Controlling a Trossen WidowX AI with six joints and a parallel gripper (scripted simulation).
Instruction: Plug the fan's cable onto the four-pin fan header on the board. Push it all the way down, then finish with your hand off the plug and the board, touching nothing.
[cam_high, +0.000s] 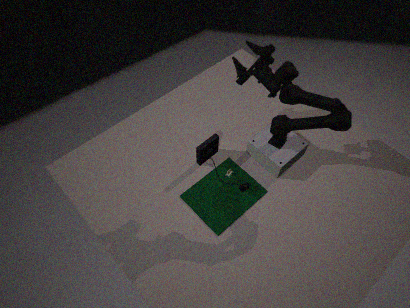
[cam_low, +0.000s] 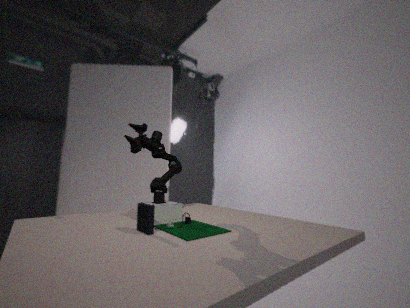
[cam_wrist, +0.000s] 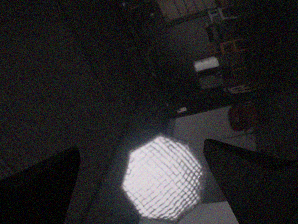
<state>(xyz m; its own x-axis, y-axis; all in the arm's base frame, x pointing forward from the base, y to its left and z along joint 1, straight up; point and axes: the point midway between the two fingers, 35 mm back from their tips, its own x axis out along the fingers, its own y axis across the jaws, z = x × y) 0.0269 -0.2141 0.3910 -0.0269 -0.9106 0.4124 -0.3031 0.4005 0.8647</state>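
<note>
My gripper tip is 470 mm above the fan plug, 240 mm to the right of it and 230 mm short of it. Also, from my gripper tip: green board 510 mm below, 310 mm ahead, 180 mm to the left; black fan 430 mm below, 190 mm ahead, 10 mm to the left; four-pin fan header 490 mm below, 210 mm ahead, 140 mm to the left.
</note>
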